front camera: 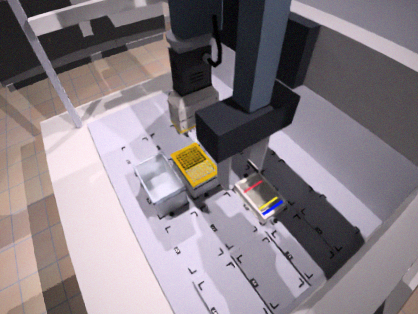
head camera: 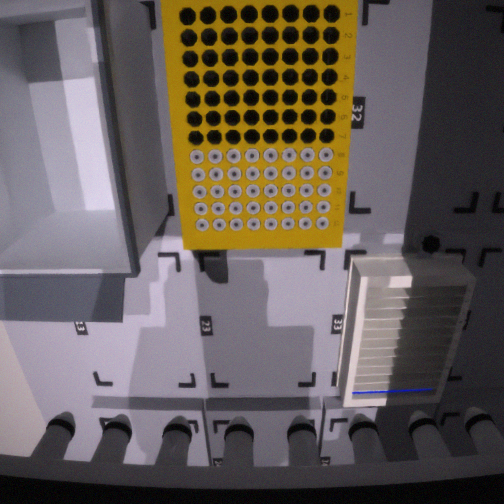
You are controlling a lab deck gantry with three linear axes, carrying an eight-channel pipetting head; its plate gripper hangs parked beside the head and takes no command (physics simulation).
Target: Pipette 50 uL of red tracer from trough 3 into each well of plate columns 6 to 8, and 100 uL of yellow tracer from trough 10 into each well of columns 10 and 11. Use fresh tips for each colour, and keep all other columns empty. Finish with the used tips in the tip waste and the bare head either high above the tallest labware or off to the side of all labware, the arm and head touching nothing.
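Observation:
The pipetting head (front camera: pixel 192 107) hangs over the back left of the deck in the front view; its bare nozzles (head camera: pixel 239 440) line the bottom of the head view. The parked plate gripper (front camera: pixel 242 165) is open, its two paddles apart with nothing visible between them, left of and above the trough block. The yellow tip rack (front camera: pixel 195 164) (head camera: pixel 263 239) has empty holes in rows 1 to 7 and tips in rows 8 to 12. The trough block (front camera: pixel 260 196) (head camera: pixel 356 330) shows red, yellow and blue in the front view; blue shows in the head view. The well plate is not visible.
The open tip waste bin (front camera: pixel 161 181) (head camera: pixel 131 150) stands left of the tip rack. A dark arm column (front camera: pixel 260 55) rises above the gripper's block (front camera: pixel 245 122). A grey wall (front camera: pixel 360 105) bounds the deck on the right.

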